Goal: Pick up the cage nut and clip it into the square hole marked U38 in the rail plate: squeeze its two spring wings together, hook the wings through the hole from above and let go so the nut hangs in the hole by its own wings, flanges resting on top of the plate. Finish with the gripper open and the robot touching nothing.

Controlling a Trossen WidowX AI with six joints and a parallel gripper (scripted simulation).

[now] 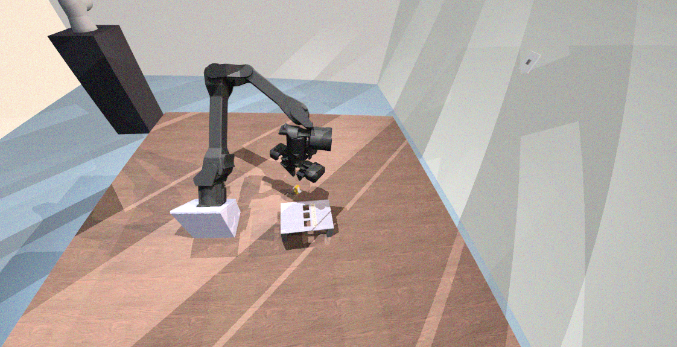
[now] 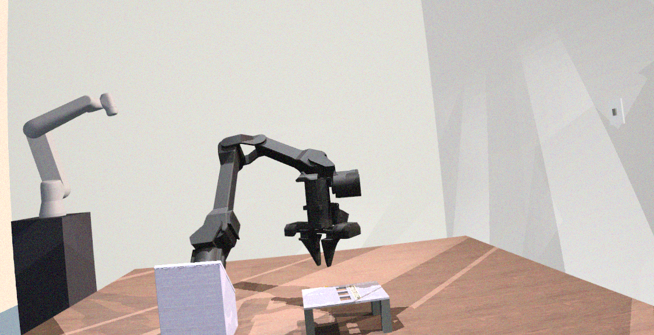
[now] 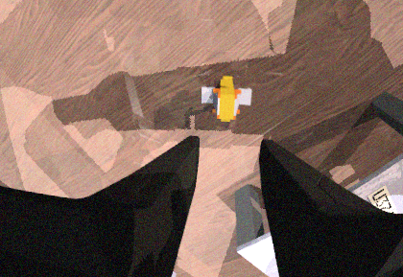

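Now: gripper tip 70 mm above the cage nut.
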